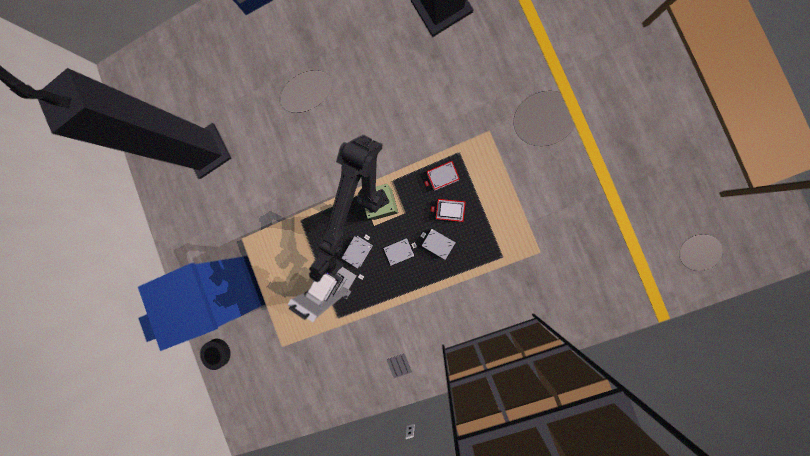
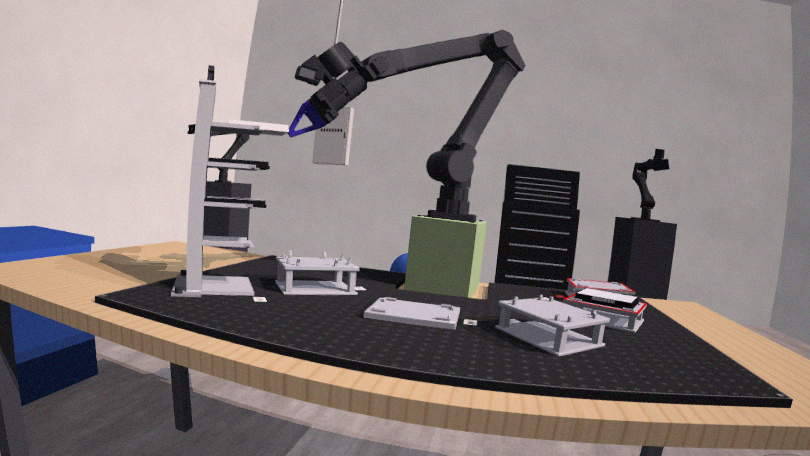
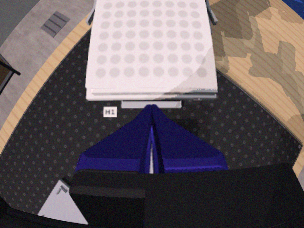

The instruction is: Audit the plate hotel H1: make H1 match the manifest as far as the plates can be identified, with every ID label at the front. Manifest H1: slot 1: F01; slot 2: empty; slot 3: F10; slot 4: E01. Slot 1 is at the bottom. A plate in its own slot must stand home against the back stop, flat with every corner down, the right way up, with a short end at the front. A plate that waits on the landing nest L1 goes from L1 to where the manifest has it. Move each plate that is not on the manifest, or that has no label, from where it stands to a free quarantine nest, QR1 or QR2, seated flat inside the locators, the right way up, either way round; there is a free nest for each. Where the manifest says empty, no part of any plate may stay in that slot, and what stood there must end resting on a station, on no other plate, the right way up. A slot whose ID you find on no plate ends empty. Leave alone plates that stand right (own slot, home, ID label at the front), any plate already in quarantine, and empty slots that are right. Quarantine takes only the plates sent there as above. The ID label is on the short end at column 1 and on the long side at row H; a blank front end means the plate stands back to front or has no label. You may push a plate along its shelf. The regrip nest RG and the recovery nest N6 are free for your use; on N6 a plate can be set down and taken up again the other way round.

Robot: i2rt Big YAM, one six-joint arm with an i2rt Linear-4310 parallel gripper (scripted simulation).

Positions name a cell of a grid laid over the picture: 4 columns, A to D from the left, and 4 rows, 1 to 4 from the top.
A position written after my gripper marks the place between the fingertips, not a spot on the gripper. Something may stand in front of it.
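Note:
My gripper (image 2: B2). Again my gripper (image 3: B2); white well plate (image 3: B2); flat grey nest (image 3: A4).

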